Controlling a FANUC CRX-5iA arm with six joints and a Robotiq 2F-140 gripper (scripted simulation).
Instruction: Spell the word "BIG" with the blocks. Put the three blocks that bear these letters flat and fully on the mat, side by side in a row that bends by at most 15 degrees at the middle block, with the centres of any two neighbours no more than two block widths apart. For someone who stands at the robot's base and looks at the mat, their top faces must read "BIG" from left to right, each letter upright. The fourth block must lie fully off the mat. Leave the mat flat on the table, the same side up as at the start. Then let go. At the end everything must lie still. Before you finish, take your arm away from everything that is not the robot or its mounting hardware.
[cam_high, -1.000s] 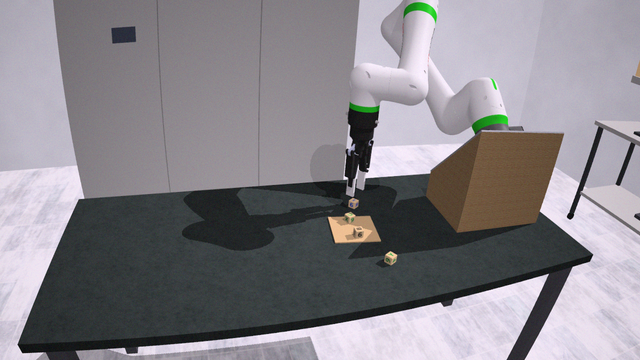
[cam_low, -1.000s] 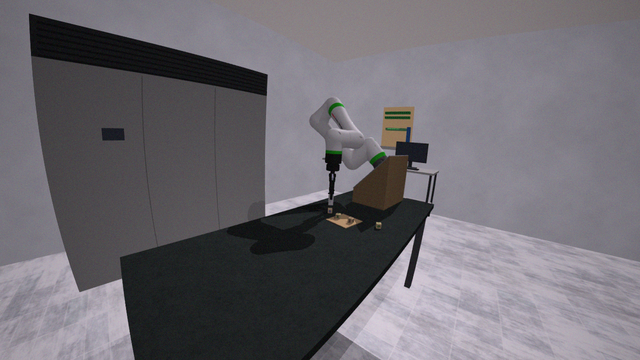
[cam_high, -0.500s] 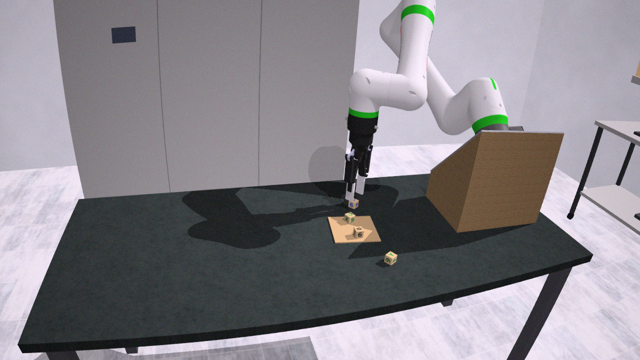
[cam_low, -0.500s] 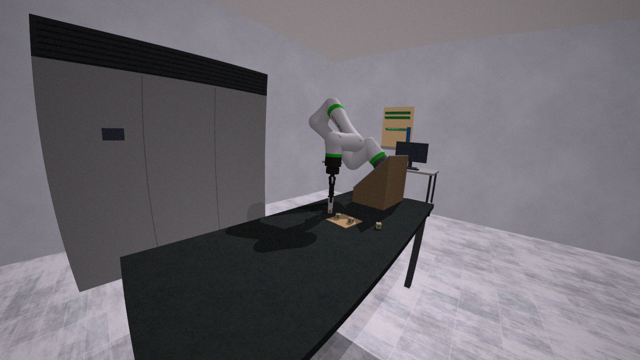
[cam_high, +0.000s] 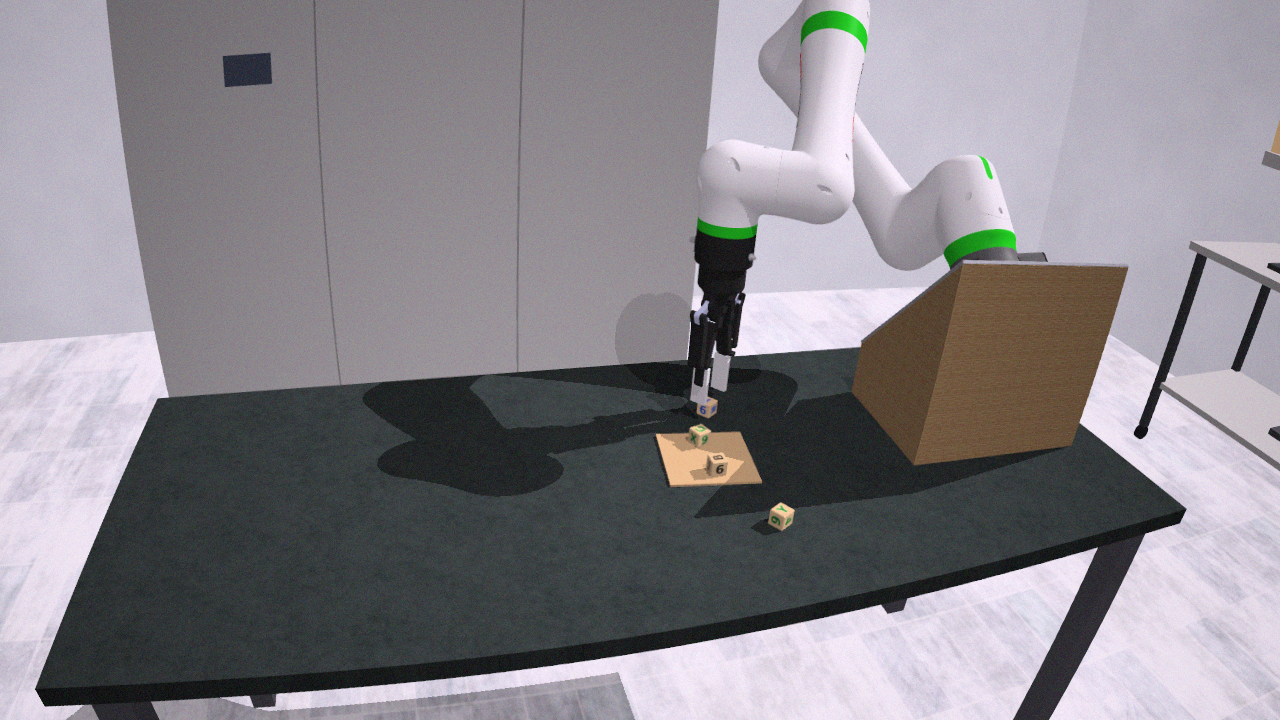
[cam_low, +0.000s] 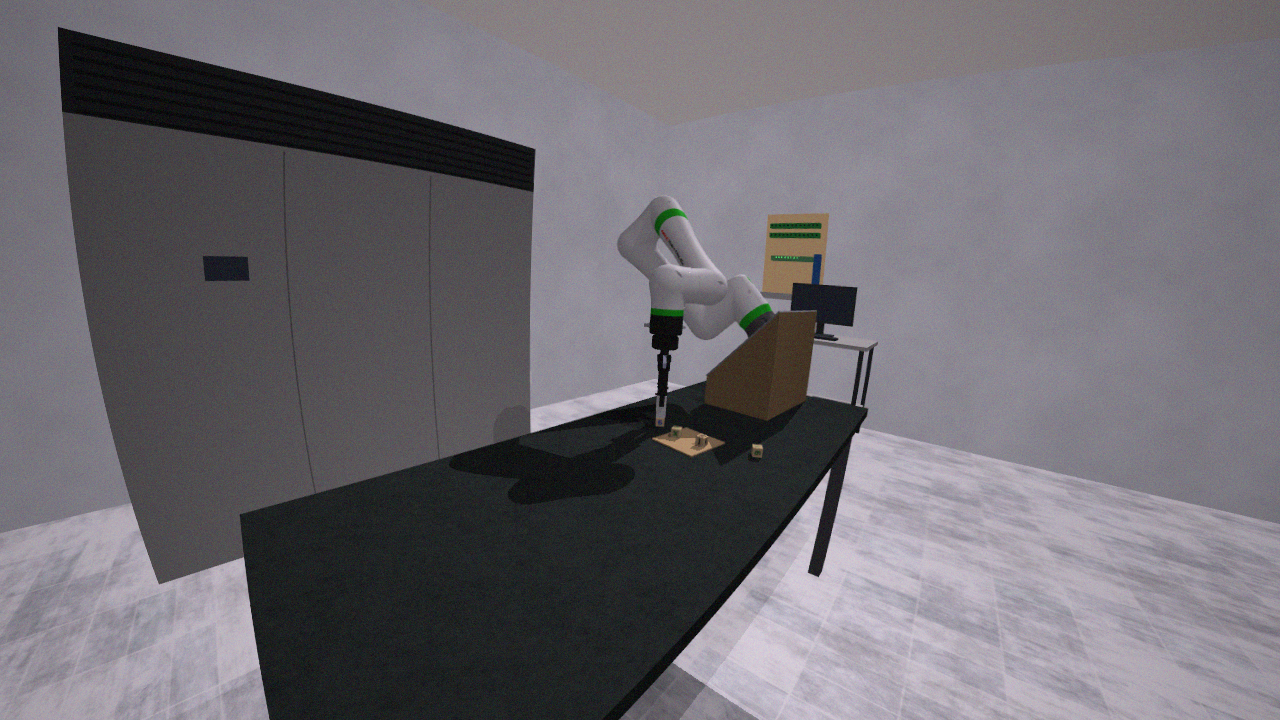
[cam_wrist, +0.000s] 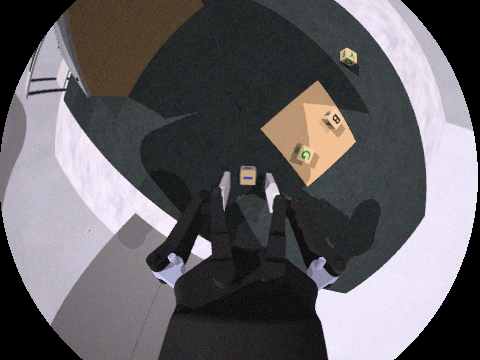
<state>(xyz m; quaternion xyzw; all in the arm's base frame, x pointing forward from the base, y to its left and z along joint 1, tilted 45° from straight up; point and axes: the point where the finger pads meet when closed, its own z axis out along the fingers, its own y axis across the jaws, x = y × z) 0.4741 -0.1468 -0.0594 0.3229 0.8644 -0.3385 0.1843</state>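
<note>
My hand is 20 mm short of the tan mat, 140 mm to the right of it and 60 mm above it.
</note>
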